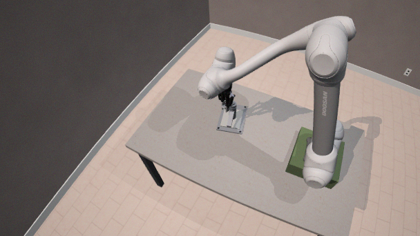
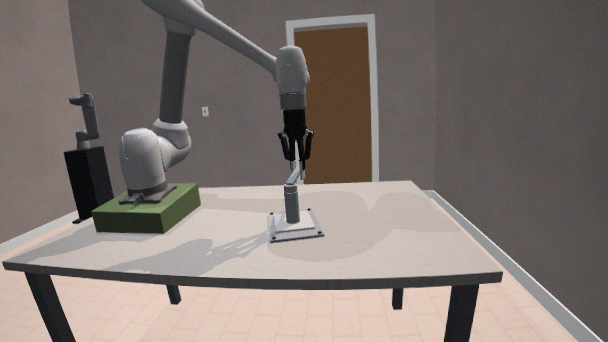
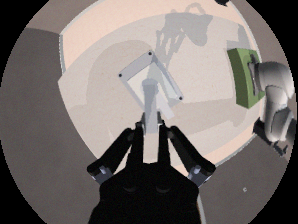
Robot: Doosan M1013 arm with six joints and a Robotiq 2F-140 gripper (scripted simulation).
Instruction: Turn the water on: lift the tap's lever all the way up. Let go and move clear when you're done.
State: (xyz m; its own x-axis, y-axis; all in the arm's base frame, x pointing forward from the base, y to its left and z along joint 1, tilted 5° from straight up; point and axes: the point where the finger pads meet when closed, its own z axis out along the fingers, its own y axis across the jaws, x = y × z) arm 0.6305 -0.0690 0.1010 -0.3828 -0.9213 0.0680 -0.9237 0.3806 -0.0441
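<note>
Right now the lever is 30 mm to the right of my hand, 10 mm below it and 10 mm behind it. From my hand the other things lie so: tap: 70 mm below, 50 mm to the right, 20 mm behind.
</note>
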